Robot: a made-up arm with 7 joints. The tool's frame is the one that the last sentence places. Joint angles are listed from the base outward.
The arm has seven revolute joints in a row. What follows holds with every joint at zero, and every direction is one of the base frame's.
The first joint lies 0.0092 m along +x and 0.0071 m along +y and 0.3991 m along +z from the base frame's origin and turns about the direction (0, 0.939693, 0.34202), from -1.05 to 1.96 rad.
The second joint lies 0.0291 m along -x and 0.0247 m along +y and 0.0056 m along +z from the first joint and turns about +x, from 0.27 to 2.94 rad.
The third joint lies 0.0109 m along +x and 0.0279 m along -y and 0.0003 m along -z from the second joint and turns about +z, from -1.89 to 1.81 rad.
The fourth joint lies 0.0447 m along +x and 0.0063 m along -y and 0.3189 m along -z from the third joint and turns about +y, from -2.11 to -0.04 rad.
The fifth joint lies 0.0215 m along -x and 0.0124 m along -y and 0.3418 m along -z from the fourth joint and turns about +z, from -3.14 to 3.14 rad.
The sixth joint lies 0.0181 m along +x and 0.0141 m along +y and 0.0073 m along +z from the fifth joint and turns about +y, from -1.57 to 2 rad.
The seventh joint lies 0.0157 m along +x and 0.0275 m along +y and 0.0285 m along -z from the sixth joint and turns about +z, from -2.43 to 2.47 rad.
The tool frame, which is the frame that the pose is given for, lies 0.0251 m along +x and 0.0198 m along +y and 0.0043 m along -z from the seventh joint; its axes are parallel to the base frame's.
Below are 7 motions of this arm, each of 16 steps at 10 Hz.
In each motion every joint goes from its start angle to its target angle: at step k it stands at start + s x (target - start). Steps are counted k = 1, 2, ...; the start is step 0. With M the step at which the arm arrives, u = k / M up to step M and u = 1 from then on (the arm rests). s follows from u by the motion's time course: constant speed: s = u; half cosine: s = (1 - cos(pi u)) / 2; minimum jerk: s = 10 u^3 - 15 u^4 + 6 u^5.
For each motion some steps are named. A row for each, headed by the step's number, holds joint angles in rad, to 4 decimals.
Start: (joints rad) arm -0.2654 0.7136 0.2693 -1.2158 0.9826 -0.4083 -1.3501
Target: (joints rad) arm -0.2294 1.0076 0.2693 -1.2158 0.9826 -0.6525 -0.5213
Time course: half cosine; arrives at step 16
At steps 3, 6, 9, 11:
3: -0.2624 0.7384 0.2693 -1.2158 0.9826 -0.4289 -1.2803
6: -0.2543 0.8043 0.2693 -1.2158 0.9826 -0.4837 -1.0943
9: -0.2439 0.8893 0.2693 -1.2158 0.9826 -0.5542 -0.8549
11: -0.2374 0.9423 0.2693 -1.2158 0.9826 -0.5982 -0.7055

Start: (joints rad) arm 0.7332 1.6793 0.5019 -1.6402 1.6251 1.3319 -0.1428
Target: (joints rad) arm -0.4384 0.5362 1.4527 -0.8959 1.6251 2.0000 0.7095
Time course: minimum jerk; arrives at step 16
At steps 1, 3, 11, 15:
1: 0.7306 1.6768 0.5040 -1.6385 1.6251 1.3334 -0.1409
3: 0.6761 1.6236 0.5483 -1.6039 1.6251 1.3645 -0.1012
11: -0.2275 0.7420 1.2816 -1.0299 1.6251 1.8797 0.5561
15: -0.4358 0.5387 1.4506 -0.8976 1.6251 1.9985 0.7076

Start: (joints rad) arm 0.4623 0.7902 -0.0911 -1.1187 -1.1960 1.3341 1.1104
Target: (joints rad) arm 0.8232 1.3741 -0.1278 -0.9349 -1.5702 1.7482 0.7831
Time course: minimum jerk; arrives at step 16
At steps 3, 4, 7, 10, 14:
3: 0.4799 0.8187 -0.0929 -1.1097 -1.2142 1.3543 1.0944
4: 0.4997 0.8506 -0.0949 -1.0997 -1.2347 1.3770 1.0765
7: 0.6009 1.0144 -0.1052 -1.0481 -1.3397 1.4931 0.9847
10: 0.7239 1.2134 -0.1177 -0.9855 -1.4672 1.6342 0.8732
14: 0.8174 1.3647 -0.1272 -0.9379 -1.5642 1.7416 0.7884

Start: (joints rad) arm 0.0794 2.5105 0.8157 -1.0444 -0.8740 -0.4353 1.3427
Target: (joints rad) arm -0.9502 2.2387 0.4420 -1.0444 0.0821 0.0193 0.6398
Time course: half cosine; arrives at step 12
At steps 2, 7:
2: 0.0104 2.4923 0.7907 -1.0444 -0.8100 -0.4048 1.2956
7: -0.5686 2.3394 0.5805 -1.0444 -0.2722 -0.1492 0.9003

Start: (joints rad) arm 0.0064 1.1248 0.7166 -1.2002 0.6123 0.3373 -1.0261
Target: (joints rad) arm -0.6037 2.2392 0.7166 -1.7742 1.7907 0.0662 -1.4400
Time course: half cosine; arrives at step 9
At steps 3, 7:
3: -0.1461 1.4034 0.7166 -1.3437 0.9069 0.2695 -1.1296
7: -0.5323 2.1088 0.7166 -1.7071 1.6529 0.0979 -1.3916

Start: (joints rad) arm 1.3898 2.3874 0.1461 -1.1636 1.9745 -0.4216 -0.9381
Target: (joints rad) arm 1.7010 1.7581 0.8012 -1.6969 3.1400 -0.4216 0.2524
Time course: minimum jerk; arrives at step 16
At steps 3, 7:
3: 1.4050 2.3567 0.1780 -1.1896 2.0313 -0.4216 -0.8800
7: 1.5093 2.1457 0.3977 -1.3684 2.4221 -0.4216 -0.4809

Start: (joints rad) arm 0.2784 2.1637 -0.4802 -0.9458 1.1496 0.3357 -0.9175
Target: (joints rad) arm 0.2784 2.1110 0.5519 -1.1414 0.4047 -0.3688 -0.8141
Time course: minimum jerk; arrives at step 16
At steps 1, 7, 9, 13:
1: 0.2784 2.1636 -0.4779 -0.9462 1.1479 0.3341 -0.9173
7: 0.2784 2.1435 -0.0838 -1.0209 0.8635 0.0652 -0.8778
9: 0.2784 2.1312 0.1555 -1.0663 0.6908 -0.0983 -0.8538
13: 0.2784 2.1136 0.5016 -1.1319 0.4410 -0.3344 -0.8191

